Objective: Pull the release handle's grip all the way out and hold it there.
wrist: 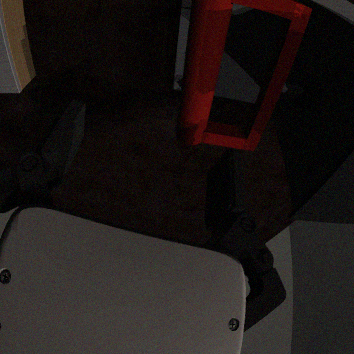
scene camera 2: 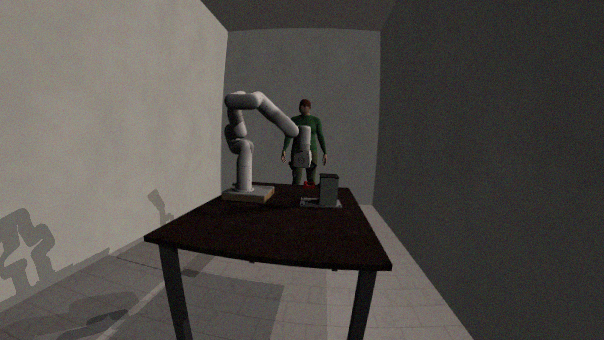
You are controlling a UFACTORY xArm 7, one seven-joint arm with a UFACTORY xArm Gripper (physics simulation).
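Note:
The release handle's red grip (scene camera 2: 310, 184) (wrist: 205, 75) shows in the wrist view at the upper right, as a thick round bar with a thinner rectangular frame beside it. In the scene view it is a small red patch behind the grey housing (scene camera 2: 329, 190), whose pale base plate (scene camera 2: 309, 202) (wrist: 182, 55) lies on the table. My gripper (wrist: 152, 138) is open and empty. In the wrist view the grip's near end lies beyond the right finger's tip, well away from the left finger. The fingers are hard to make out in the scene view, and how far the grip is out cannot be told.
The dark table (scene camera 2: 260, 227) (wrist: 135, 175) carries the arm's wood-edged base (scene camera 2: 247, 194) (wrist: 19, 45) at its left. A person in green (scene camera 2: 312, 121) stands behind the table. Walls rise on both sides.

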